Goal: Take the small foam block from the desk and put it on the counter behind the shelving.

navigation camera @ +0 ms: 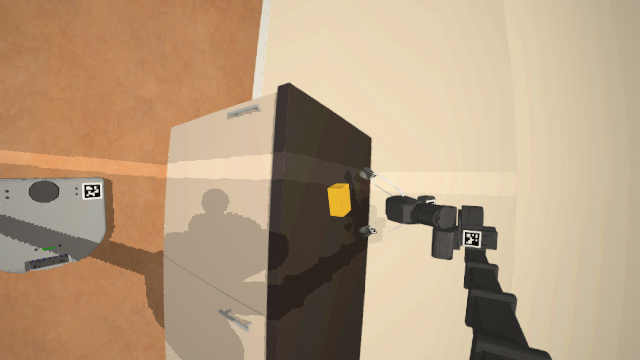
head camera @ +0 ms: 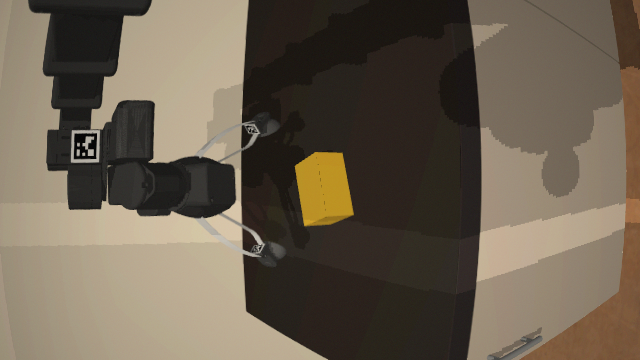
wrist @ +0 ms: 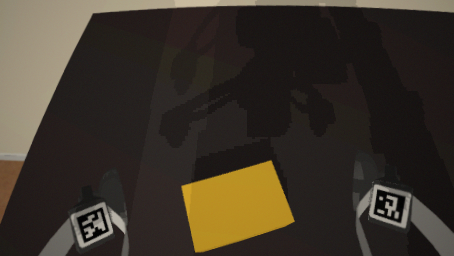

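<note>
The yellow foam block rests on the dark counter top, turned slightly. My gripper is open and empty. In the head view its fingertips are over the counter's wall-side edge, apart from the block, one to each side of the block's line. In the wrist view the block shows low in the picture between the two spread fingers, touching neither. The desk and the shelving cannot be made out in these views.
Pale cabinet fronts with bar handles are below the counter top. A pale wall is on its other side. The arm stretches along that wall. My base stands on the brown floor.
</note>
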